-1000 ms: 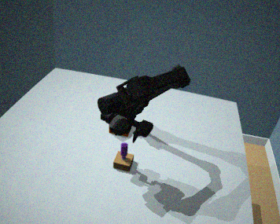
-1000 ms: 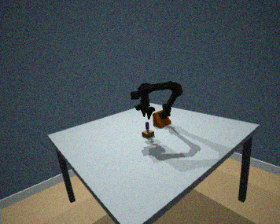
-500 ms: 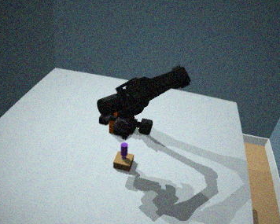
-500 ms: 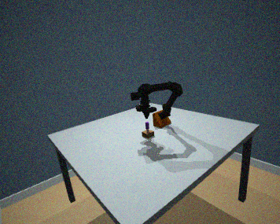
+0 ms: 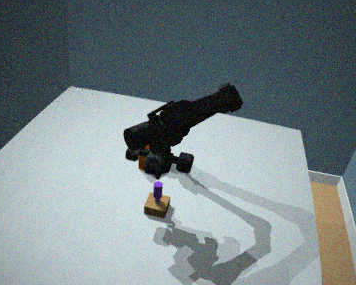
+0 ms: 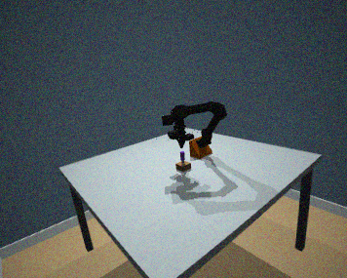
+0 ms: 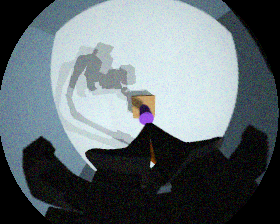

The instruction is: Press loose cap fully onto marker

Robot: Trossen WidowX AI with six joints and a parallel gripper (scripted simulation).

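My gripper tip is now 5 cm above the purple cap. From my gripper tip the other things lie so: holder block 12 cm below.
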